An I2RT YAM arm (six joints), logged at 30 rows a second.
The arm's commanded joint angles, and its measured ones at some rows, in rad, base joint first. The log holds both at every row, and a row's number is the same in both.
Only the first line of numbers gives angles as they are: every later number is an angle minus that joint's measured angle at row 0.
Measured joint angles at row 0:
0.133, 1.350, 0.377, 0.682, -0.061, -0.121
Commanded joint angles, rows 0 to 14:
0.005, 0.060, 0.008, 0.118, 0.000, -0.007
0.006, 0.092, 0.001, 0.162, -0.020, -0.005
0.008, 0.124, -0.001, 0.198, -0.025, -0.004
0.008, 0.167, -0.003, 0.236, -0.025, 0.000
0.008, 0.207, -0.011, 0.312, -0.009, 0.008
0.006, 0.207, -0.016, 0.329, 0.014, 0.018
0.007, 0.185, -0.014, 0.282, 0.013, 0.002
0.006, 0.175, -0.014, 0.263, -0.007, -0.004
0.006, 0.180, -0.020, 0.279, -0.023, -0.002
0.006, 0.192, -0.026, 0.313, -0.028, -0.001
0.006, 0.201, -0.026, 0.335, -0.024, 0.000
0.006, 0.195, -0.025, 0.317, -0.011, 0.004
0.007, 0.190, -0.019, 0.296, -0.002, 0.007
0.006, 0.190, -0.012, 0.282, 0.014, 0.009
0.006, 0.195, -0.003, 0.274, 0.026, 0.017
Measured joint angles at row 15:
0.001, 0.195, -0.017, 0.252, -0.003, -0.006
